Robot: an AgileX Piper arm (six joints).
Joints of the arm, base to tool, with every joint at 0 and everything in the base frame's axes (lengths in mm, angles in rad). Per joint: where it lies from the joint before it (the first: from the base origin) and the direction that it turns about. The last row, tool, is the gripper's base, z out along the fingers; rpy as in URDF.
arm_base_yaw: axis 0 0 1 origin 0 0 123
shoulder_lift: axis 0 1 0 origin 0 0 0
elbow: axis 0 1 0 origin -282.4 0 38.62
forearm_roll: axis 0.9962 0 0.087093 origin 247.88 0 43.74
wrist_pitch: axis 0 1 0 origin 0 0 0
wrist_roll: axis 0.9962 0 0.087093 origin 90.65 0 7.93
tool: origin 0 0 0 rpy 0 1.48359 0
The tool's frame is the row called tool.
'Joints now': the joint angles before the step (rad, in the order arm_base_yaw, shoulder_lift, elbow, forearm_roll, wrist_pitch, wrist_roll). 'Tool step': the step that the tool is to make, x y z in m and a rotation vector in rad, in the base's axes. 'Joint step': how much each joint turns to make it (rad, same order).
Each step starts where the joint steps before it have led.
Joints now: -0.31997 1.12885 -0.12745 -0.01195 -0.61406 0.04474
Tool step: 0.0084 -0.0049 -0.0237 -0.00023 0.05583 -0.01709
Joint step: -0.00018 0.18503 0.01595 0.03343 -0.14819 -0.03672
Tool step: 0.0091 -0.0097 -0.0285 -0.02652 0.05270 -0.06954
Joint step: 0.00845 0.24450 0.00025 0.10308 -0.20699 -0.06546
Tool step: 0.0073 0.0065 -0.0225 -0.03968 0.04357 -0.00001
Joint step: 0.08885 0.18384 -0.00228 0.10157 -0.15802 -0.03811
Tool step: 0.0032 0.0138 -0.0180 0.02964 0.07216 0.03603
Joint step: 0.09091 0.10009 -0.00572 0.04457 -0.01325 0.02354
